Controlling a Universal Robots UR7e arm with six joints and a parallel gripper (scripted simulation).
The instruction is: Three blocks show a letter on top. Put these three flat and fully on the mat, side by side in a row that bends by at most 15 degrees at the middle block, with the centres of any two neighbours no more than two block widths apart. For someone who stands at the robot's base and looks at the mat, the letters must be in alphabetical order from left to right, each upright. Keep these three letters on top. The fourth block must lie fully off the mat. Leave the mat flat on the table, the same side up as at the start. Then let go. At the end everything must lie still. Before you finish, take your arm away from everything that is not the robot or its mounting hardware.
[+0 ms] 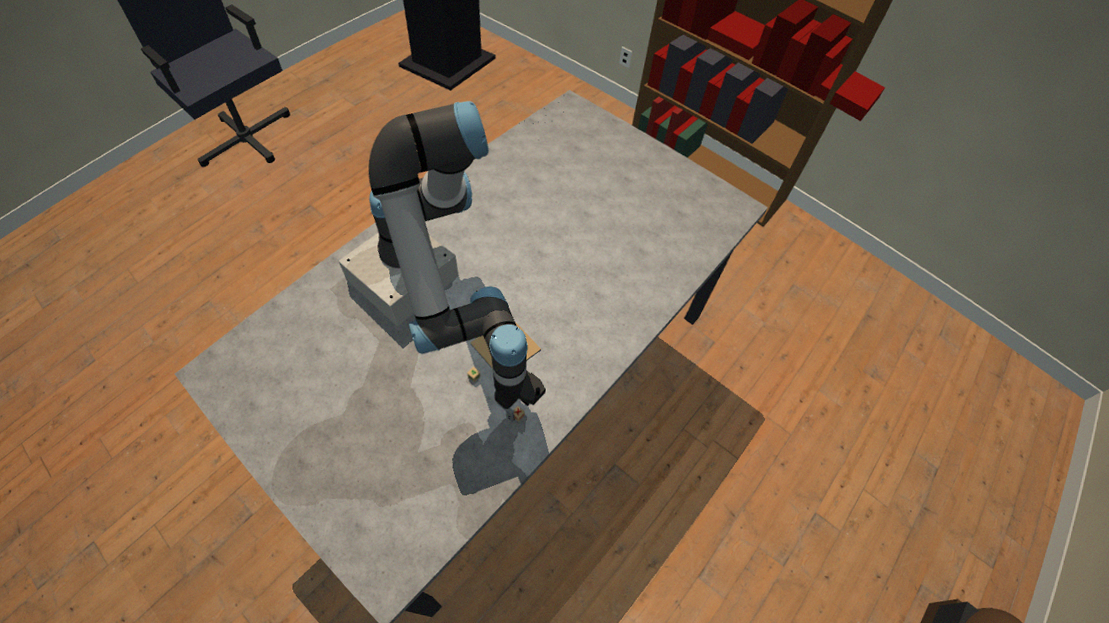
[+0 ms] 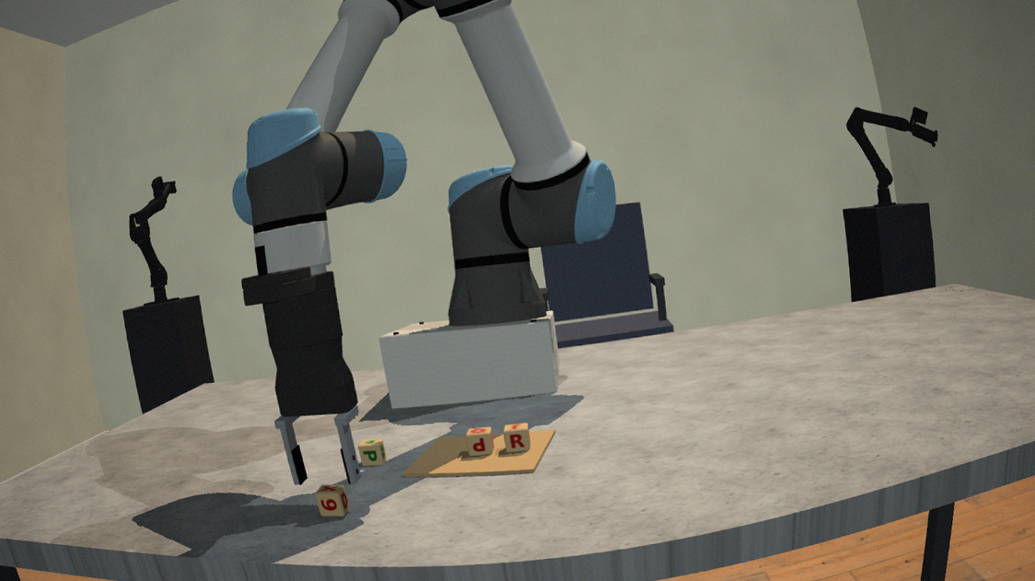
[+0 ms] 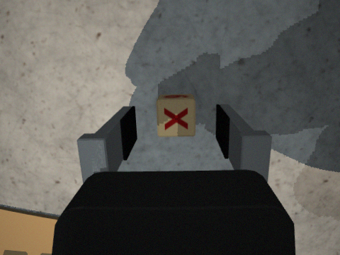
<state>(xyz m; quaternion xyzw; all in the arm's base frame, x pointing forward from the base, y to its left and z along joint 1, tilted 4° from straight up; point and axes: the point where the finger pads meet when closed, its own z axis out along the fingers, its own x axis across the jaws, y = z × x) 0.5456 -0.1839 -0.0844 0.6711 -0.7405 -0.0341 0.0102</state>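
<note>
Now: the X block 40 mm below my hand. Round my hand: Q block: 150 mm behind, 140 mm to the left, 30 mm below; then tan mat: 150 mm behind, 140 mm to the left, 50 mm below.
</note>
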